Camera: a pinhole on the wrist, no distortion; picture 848 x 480 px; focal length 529.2 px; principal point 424.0 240.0 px. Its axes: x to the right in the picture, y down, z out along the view. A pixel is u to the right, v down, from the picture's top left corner.
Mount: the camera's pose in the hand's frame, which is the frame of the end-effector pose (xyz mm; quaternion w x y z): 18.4 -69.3 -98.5 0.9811 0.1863 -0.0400 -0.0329
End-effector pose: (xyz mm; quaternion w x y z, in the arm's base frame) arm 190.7 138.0 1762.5 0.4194 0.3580 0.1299 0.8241
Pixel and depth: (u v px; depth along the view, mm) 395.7 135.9 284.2
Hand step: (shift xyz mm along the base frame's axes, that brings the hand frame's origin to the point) 243.7 104.9 -25.1
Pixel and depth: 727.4 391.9 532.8
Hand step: 306.4 269.1 396.0
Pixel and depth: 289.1 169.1 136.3
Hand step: 104.3 57.0 -69.1
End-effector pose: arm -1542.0 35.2 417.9 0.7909 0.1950 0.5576 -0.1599
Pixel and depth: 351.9 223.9 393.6
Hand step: 85.6 -314.5 116.9
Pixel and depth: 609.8 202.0 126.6
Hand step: -28.1 -121.8 -58.8
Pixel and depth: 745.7 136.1 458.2
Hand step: 176.6 -458.4 -185.7
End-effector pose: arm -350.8 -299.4 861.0 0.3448 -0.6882 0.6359 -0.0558
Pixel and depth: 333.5 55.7 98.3
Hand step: 100.8 -6.6 93.0
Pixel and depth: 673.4 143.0 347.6
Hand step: 359.9 -61.2 -66.7
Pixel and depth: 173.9 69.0 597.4
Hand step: 498.7 425.1 83.1
